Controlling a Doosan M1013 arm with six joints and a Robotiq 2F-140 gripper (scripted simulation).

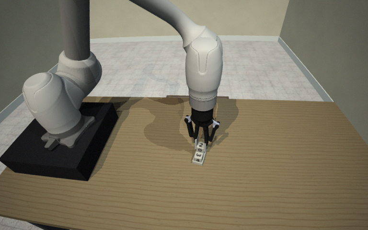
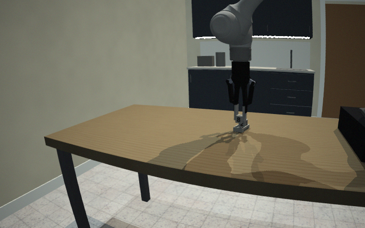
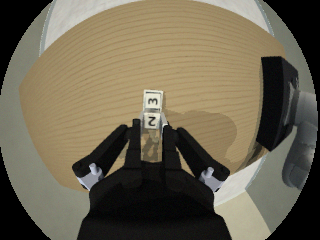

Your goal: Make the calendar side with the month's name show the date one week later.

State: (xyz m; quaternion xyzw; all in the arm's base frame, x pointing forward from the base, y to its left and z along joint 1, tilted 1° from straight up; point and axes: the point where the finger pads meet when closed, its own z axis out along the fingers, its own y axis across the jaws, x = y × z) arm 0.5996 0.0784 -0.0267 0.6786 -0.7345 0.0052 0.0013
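Now: the white tray 20 mm to the right of my hand and 70 mm below it.
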